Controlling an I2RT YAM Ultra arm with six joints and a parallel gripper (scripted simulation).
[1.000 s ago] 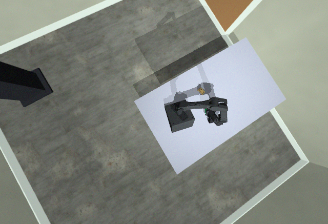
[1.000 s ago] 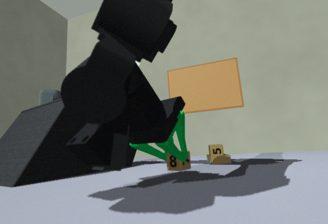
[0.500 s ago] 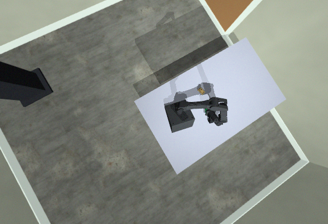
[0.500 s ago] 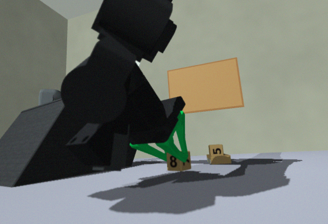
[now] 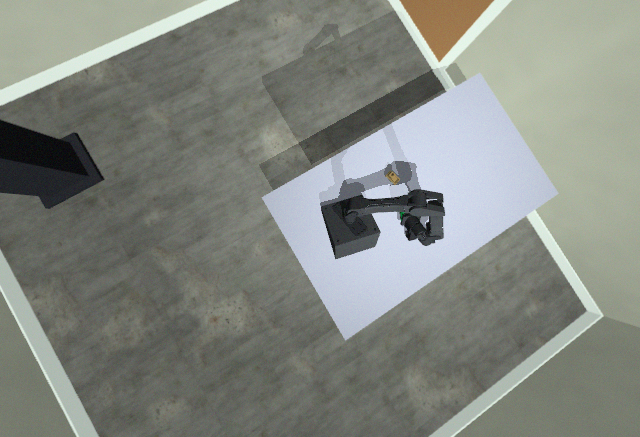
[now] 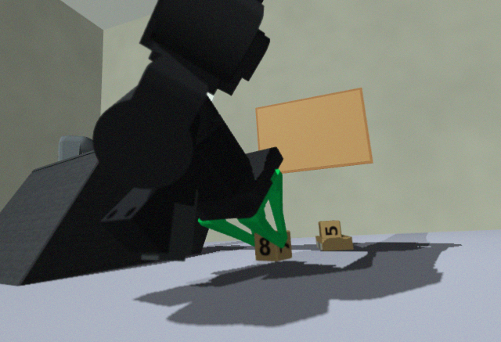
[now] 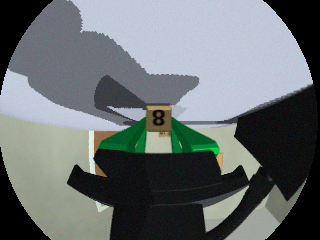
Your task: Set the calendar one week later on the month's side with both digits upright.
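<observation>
The wooden cube lies 10 mm to the left of my hand and 10 mm below it. The rest, counted from my hand: wooden tray: 170 mm to the left, 50 mm ahead, 20 mm below.
</observation>
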